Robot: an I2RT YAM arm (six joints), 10 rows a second.
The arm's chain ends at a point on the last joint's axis. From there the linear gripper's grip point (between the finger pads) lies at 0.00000 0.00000 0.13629 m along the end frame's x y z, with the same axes.
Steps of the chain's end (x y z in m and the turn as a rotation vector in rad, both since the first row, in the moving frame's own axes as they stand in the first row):
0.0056 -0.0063 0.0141 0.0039 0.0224 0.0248
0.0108 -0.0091 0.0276 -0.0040 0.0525 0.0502
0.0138 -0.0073 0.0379 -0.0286 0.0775 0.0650
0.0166 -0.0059 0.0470 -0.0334 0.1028 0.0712
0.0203 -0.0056 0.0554 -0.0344 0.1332 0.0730
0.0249 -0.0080 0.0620 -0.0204 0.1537 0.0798
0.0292 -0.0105 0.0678 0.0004 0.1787 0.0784
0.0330 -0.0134 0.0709 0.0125 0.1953 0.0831
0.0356 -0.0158 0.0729 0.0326 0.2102 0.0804
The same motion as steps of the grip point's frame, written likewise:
0.0087 -0.0068 0.0141 0.0039 0.0224 0.0248
0.0179 -0.0084 0.0274 -0.0040 0.0525 0.0502
0.0242 -0.0031 0.0374 -0.0286 0.0775 0.0650
0.0304 -0.0009 0.0462 -0.0334 0.1028 0.0712
0.0382 -0.0003 0.0541 -0.0344 0.1332 0.0730
0.0456 -0.0044 0.0604 -0.0204 0.1537 0.0798
0.0534 -0.0096 0.0656 0.0004 0.1787 0.0784
0.0595 -0.0140 0.0683 0.0125 0.1953 0.0831
0.0642 -0.0191 0.0698 0.0326 0.2102 0.0804

